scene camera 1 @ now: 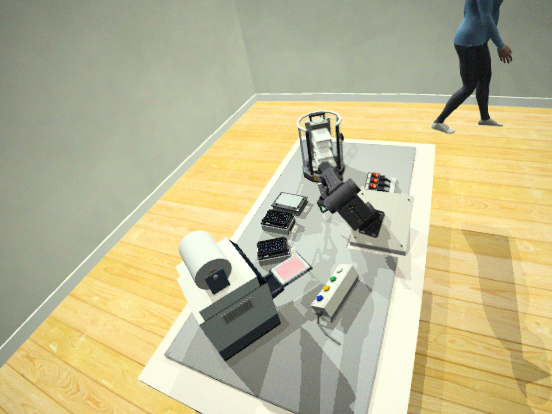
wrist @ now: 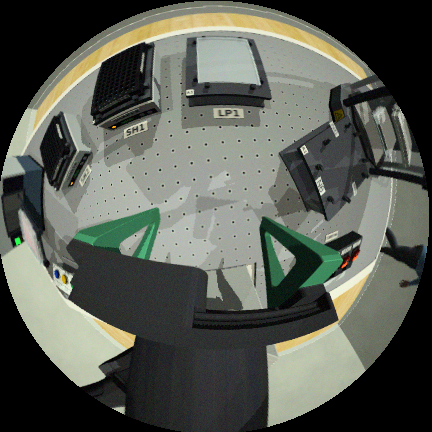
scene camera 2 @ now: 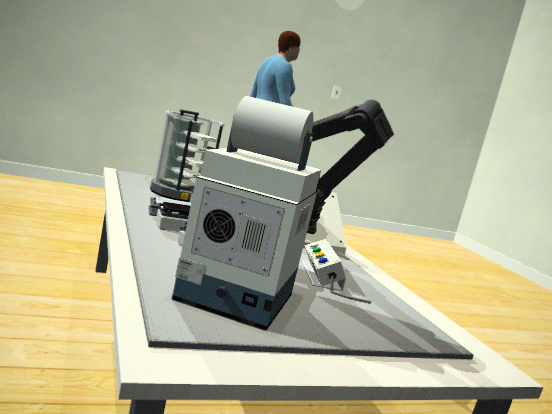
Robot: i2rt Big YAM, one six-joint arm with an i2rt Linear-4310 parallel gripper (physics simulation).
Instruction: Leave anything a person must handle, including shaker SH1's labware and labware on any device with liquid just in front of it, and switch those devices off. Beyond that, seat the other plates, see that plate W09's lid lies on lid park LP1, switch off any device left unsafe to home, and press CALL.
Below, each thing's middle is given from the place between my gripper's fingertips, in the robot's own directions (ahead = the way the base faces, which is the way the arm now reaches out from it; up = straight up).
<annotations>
My hand is 23 cm short of the clear lid (wrist: pixel 220 60), 3 cm to the left of it and 5 cm above it. The rest, counted from my hand: plate hotel (scene camera 2: pixel 196 125) (19 cm ahead, 39 cm to the right, 8 cm above).
</annotations>
